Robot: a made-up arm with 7 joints. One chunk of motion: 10 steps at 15 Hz.
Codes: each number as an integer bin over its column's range. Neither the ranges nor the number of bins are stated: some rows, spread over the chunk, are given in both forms.
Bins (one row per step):
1: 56 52 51 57 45 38 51
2: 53 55 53 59 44 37 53
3: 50 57 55 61 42 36 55
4: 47 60 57 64 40 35 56
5: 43 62 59 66 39 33 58
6: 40 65 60 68 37 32 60
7: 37 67 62 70 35 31 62
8: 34 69 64 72 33 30 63
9: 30 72 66 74 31 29 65
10: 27 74 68 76 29 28 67
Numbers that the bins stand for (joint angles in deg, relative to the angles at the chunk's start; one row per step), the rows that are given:
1: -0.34 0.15 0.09 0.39 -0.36 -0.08 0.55
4: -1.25 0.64 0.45 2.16 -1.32 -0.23 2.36
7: -2.26 1.06 0.76 3.68 -2.28 -0.43 4.55
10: -3.27 1.48 1.12 5.19 -3.43 -0.59 6.36
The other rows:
2: -0.65 0.33 0.21 0.90 -0.56 -0.13 1.27
3: -0.95 0.45 0.33 1.40 -0.94 -0.18 2.00
5: -1.66 0.76 0.58 2.67 -1.52 -0.33 3.09
6: -1.96 0.94 0.64 3.17 -1.90 -0.38 3.82
8: -2.57 1.18 0.88 4.18 -2.67 -0.48 4.91
9: -2.97 1.36 1.00 4.69 -3.05 -0.54 5.64

